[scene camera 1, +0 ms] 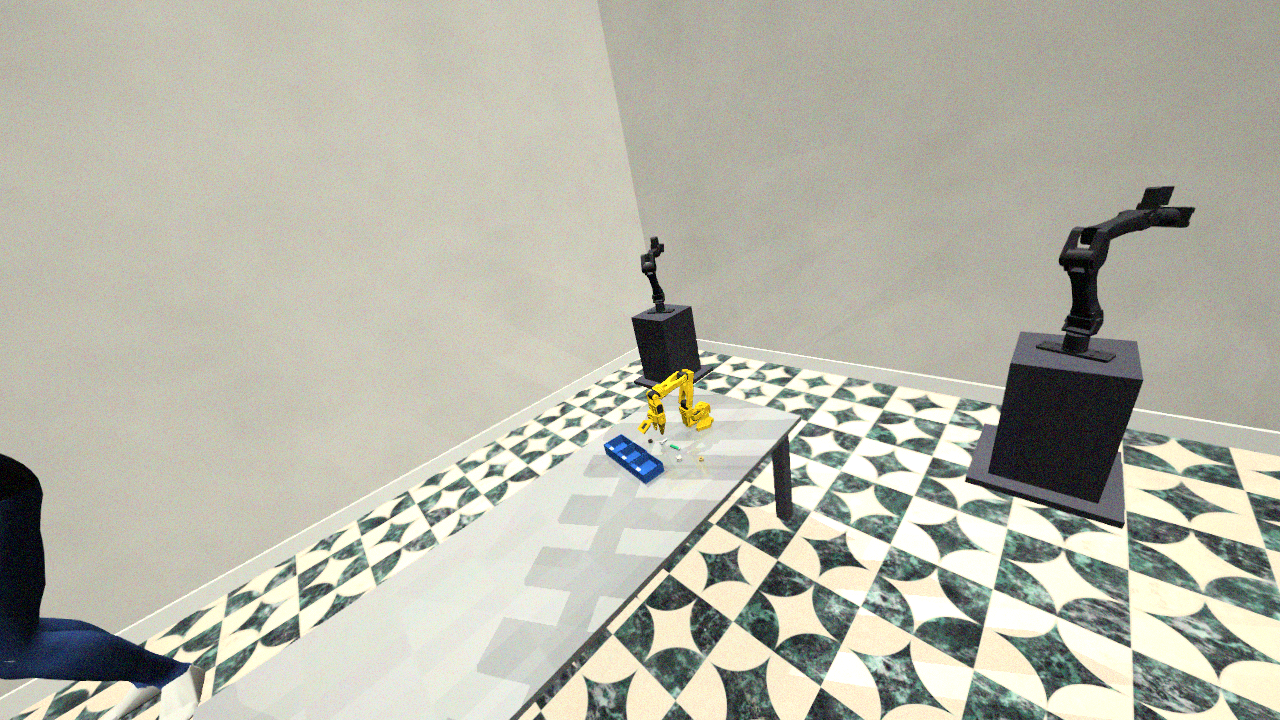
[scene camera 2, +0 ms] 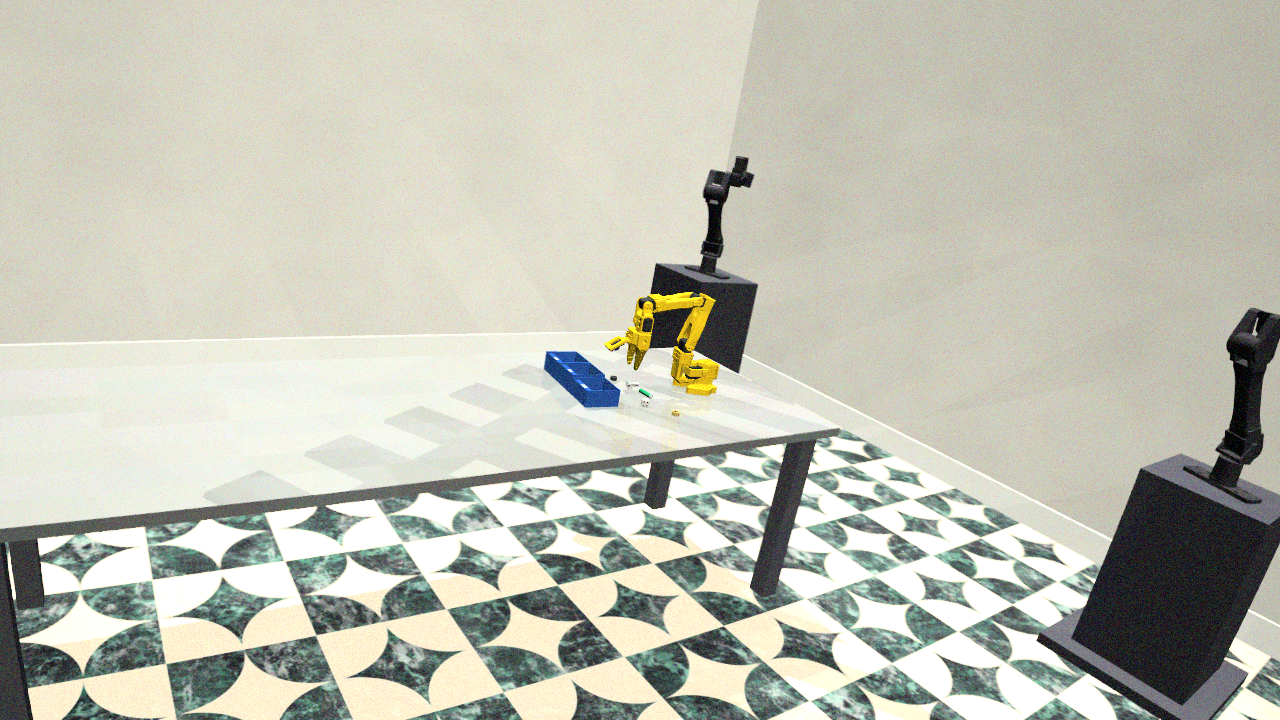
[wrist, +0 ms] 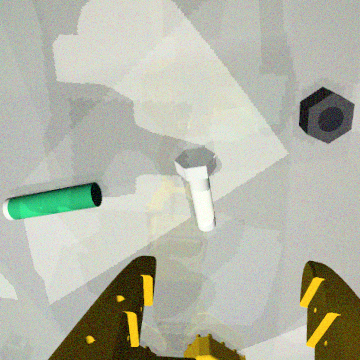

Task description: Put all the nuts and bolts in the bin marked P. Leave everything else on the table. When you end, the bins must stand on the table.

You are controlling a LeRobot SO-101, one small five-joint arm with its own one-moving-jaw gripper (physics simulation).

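Places are measured from the arm's base along level axes (x ahead, y left, z up), in centimetres.
Pixels of known places: hand, its tool point: [scene camera 1: 662, 433] [scene camera 2: 635, 368] [wrist: 154, 274]; arm's base, origin of its link: [scene camera 1: 696, 425] [scene camera 2: 687, 388] [wrist: 170, 351].
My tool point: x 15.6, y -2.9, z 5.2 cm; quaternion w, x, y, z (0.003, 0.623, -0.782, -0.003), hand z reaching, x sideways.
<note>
For each thing: its top centre in the pictures, then the offset to it from my tool point.
- white bolt, centre of its top: [wrist: 201, 205] [scene camera 2: 633, 380] [scene camera 1: 663, 439] dy -1.2, dx -1.0, dz -3.8 cm
- dark grey hex nut, centre of its top: [wrist: 330, 119] [scene camera 2: 613, 376] [scene camera 1: 650, 440] dy -6.0, dx +1.6, dz -4.3 cm
- small yellow nut, centre of its top: [scene camera 2: 675, 411] [scene camera 1: 701, 458] dy +17.5, dx -0.3, dz -4.3 cm
- green cylinder, centre of its top: [wrist: 44, 209] [scene camera 2: 646, 391] [scene camera 1: 675, 446] dy +5.3, dx -0.5, dz -4.2 cm
- white die, centre of its top: [scene camera 2: 645, 399] [scene camera 1: 678, 456] dy +11.0, dx +3.9, dz -3.6 cm
A white bolt [scene camera 1: 664, 441] [scene camera 2: 631, 384] [wrist: 201, 200] lies on the table, its hexagonal head away from the gripper in the wrist view. A dark grey hex nut [scene camera 1: 650, 440] [scene camera 2: 614, 377] [wrist: 336, 100] lies to its right in the wrist view. A small yellow nut [scene camera 1: 700, 459] [scene camera 2: 675, 412] lies at the near side of the loose things. My gripper [scene camera 1: 657, 431] [scene camera 2: 633, 365] [wrist: 229, 265] is open and empty above the table; the bolt shows beyond the tips, nearer the left jaw. The blue bins [scene camera 1: 626, 467] [scene camera 2: 599, 396] stand joined in a row; which is marked P cannot be read.
A green cylinder [scene camera 1: 674, 446] [scene camera 2: 645, 393] [wrist: 55, 201] with a white end lies left of the bolt in the wrist view. A white die [scene camera 1: 679, 458] [scene camera 2: 644, 402] lies between the green cylinder and the bins' near end. Black arms on pedestals stand beyond the table.
</note>
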